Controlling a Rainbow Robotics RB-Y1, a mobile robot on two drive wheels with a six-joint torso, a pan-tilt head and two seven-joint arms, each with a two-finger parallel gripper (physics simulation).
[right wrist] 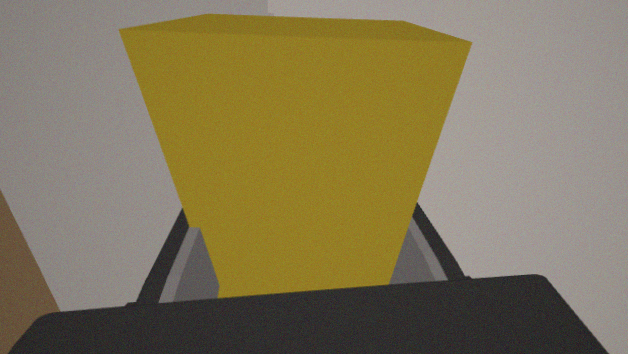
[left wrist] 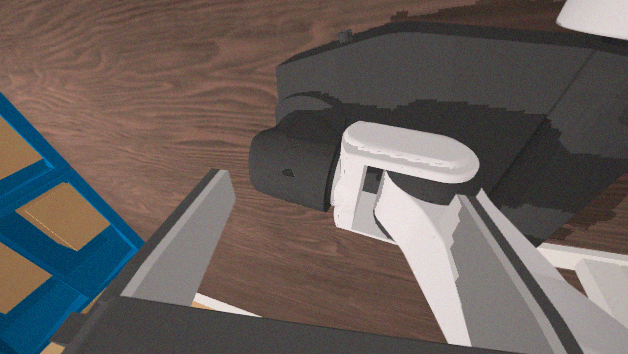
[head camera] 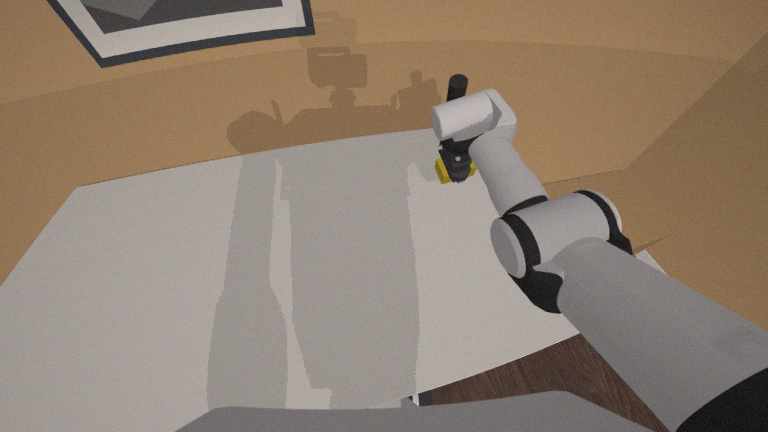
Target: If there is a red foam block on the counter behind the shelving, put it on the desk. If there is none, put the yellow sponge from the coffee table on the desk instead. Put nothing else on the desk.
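Places are measured from the robot's base along level axes (x right, y ahead, z up), in metres.
Where they show: left gripper, fingertip midpoint: (left wrist: 336,196); right gripper, fingertip midpoint: (right wrist: 299,180) (head camera: 450,170).
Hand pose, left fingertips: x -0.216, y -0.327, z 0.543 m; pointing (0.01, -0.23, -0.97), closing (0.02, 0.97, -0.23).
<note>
After its pixels a point has its place.
The yellow sponge (head camera: 442,170) @[x 0.186, y 0.422, z 1.007 m] (right wrist: 300,125) @[x 0.261, y 0.445, z 1.025 m] is between the fingers of my right gripper (head camera: 457,173) @[x 0.225, y 0.451, z 0.981 m] (right wrist: 302,217) @[x 0.225, y 0.451, z 0.981 m], which is shut on it and points down. They are over the far right part of the white desk top (head camera: 161,322) @[x -0.473, y 0.050, z 0.950 m] (right wrist: 540,150) @[x 0.261, y 0.359, z 0.950 m], near its back edge. The gripper hides the middle of the sponge in the head view. Whether the sponge touches the desk, I cannot tell. My left gripper (left wrist: 336,196) @[x -0.216, y -0.327, z 0.543 m] is open and empty in the left wrist view, low above the floor beside the robot's base. A red foam block does not show.
A tan wall (head camera: 537,75) @[x 0.637, y 0.830, z 1.132 m] with a framed picture (head camera: 204,41) @[x -0.414, y 0.613, z 1.292 m] stands behind the desk. In the left wrist view, a blue open frame (left wrist: 117,230) @[x 1.382, y -2.266, z 0.076 m] stands at the left, the robot's dark base (left wrist: 425,65) @[x -0.181, y -0.276, z 0.169 m] is in the middle, and a white frame piece (left wrist: 560,257) is at the lower right.
</note>
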